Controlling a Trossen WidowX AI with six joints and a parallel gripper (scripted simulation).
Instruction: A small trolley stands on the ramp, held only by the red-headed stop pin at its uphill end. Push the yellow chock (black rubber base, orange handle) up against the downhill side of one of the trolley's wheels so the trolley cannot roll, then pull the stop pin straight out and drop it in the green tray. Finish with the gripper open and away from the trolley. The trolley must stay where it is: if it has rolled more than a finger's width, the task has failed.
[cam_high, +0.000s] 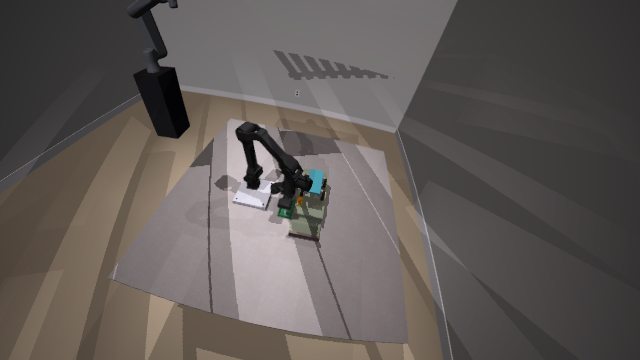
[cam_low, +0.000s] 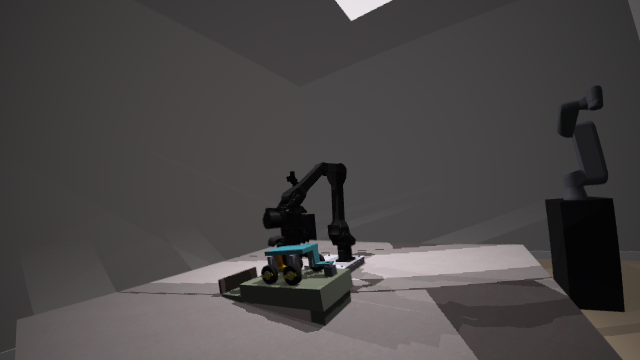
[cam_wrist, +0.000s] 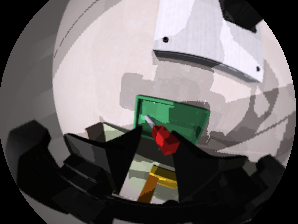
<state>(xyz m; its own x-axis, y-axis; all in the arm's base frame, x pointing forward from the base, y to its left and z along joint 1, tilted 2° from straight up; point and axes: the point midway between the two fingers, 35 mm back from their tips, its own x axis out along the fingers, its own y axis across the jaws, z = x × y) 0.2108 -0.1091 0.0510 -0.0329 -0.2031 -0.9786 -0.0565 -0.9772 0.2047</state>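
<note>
The red-headed stop pin is right at my gripper tip. The rest, counted from my gripper tip: pale green ramp: 12 cm ahead, 11 cm to the left; yellow chock: 6 cm ahead, 4 cm above, 3 cm to the left; trolley: 12 cm ahead, 11 cm to the left, 7 cm above.
</note>
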